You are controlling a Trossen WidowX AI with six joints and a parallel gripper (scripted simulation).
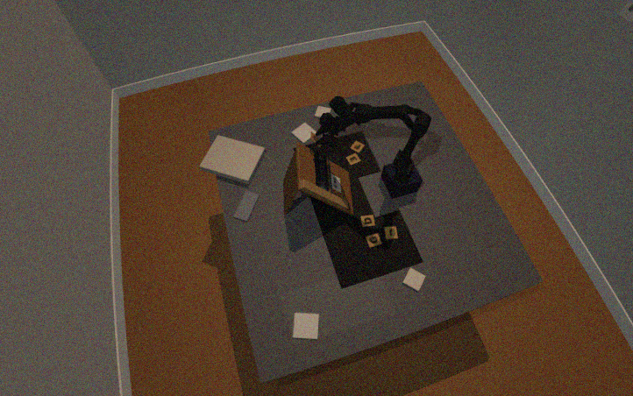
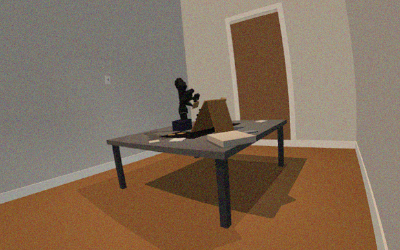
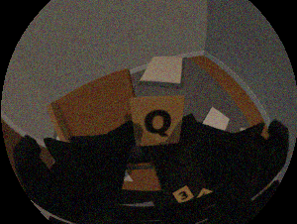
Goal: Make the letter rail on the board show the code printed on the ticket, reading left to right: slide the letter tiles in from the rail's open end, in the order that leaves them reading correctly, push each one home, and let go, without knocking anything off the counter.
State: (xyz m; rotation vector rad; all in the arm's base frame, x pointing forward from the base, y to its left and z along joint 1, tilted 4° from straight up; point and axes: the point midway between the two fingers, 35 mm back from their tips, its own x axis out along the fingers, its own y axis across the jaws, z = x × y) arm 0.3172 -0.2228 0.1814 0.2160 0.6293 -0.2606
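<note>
Right now the white ticket is 16 cm to the left of my gripper tip, 14 cm below it and 4 cm behind it. From my gripper tip the other things lie so: black mat (24 cm below, 23 cm to the left, 14 cm behind); grey slab (38 cm ahead, 23 cm below, 9 cm to the left); letter tile (25 cm behind, 23 cm below, 6 cm to the right).
</note>
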